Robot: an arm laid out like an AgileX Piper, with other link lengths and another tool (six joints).
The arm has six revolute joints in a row. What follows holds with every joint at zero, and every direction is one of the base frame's. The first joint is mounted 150.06 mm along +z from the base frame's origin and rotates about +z. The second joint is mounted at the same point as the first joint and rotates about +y. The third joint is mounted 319.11 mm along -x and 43.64 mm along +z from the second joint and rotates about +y. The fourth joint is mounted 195.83 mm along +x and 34.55 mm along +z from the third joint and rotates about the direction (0.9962, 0, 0.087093). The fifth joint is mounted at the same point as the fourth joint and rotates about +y. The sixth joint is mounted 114.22 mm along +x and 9.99 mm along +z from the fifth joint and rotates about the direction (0.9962, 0, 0.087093). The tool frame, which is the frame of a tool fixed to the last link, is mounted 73.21 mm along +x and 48 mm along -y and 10.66 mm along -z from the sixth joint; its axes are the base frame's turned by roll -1.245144, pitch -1.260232 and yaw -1.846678 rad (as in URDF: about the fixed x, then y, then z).
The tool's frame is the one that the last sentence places.
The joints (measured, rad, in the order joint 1, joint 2, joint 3, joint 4, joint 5, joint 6), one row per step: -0.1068 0.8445 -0.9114 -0.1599 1.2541 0.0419; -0.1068 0.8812 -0.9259 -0.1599 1.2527 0.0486; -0.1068 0.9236 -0.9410 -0.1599 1.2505 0.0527; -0.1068 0.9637 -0.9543 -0.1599 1.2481 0.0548; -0.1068 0.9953 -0.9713 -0.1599 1.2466 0.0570; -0.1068 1.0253 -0.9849 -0.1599 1.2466 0.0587; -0.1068 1.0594 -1.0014 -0.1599 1.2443 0.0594; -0.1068 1.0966 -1.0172 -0.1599 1.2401 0.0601; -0.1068 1.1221 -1.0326 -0.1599 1.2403 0.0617; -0.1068 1.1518 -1.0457 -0.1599 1.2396 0.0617; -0.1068 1.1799 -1.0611 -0.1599 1.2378 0.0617; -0.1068 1.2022 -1.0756 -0.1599 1.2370 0.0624; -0.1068 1.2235 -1.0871 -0.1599 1.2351 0.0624; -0.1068 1.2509 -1.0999 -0.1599 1.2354 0.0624; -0.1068 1.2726 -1.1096 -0.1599 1.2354 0.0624; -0.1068 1.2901 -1.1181 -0.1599 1.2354 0.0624
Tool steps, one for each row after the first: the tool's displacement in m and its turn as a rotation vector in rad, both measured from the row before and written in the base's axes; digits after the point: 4 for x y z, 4 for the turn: 0.0072 -0.0007 0.0006 0.0050 0.0194 -0.0057; 0.0085 -0.0008 0.0000 0.0043 0.0242 -0.0033; 0.0081 -0.0008 -0.0006 0.0034 0.0239 -0.0015; 0.0073 -0.0007 0.0009 0.0022 0.0126 -0.0018; 0.0064 -0.0007 -0.0001 0.0023 0.0160 -0.0016; 0.0079 -0.0008 0.0000 0.0019 0.0151 -0.0003; 0.0087 -0.0009 -0.0008 0.0021 0.0170 0.0000; 0.0061 -0.0006 0.0002 0.0016 0.0099 -0.0015; 0.0066 -0.0007 -0.0011 0.0017 0.0158 0.0001; 0.0070 -0.0007 -0.0005 0.0012 0.0109 0.0003; 0.0058 -0.0006 -0.0001 0.0009 0.0068 -0.0005; 0.0054 -0.0006 -0.0007 0.0009 0.0079 0.0003; 0.0061 -0.0007 -0.0017 0.0016 0.0148 0.0000; 0.0048 -0.0005 -0.0015 0.0013 0.0119 0.0000; 0.0040 -0.0004 -0.0012 0.0010 0.0089 0.0000
